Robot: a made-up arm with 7 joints.
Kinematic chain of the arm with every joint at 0, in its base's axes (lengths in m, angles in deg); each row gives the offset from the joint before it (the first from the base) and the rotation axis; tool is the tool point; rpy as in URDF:
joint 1: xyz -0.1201 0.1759 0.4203 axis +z
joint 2: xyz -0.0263 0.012 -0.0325 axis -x
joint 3: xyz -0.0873 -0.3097 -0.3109 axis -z
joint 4: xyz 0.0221 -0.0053 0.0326 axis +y
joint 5: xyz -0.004 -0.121 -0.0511 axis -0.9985 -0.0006 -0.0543
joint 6: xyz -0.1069 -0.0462 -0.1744 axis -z
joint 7: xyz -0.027 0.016 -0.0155 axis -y
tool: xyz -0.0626 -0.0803 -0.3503 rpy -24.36 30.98 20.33
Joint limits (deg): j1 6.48..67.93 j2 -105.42..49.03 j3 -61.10..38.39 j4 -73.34..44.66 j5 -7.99..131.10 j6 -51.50..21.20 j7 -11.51..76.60
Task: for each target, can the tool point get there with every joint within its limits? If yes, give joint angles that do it. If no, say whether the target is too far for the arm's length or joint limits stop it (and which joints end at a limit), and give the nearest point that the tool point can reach.
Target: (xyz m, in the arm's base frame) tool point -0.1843 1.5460 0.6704
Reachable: no: too far | nearest point -0.1640 1.1129 0.4242 | short by 0.499 m
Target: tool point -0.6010 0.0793 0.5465
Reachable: no: joint limits stop it (at a limit: joint 1, joint 2, joint 3, joint 5, joint 6, joint 7) | nearest point -0.5498 -0.1253 0.6128 | short by 0.221 m
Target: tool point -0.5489 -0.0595 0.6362
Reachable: no: joint limits stop it (at a limit: joint 1, joint 2, joint 3, joint 5, joint 6, joint 7) | nearest point -0.5306 -0.1123 0.6436 | short by 0.056 m
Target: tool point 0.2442 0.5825 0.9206
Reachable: no: joint limits stop it (at a limit: joint 1, joint 2, joint 3, joint 4, joint 7) | nearest point 0.2567 0.4429 0.8380 | short by 0.163 m
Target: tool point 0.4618 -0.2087 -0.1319
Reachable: yes | joints 37.24 27.45 -50.36 -12.70 20.58 -40.21 41.55
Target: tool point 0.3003 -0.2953 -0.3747
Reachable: yes | joints 56.08 1.65 -10.49 22.20 4.61 1.43 48.55
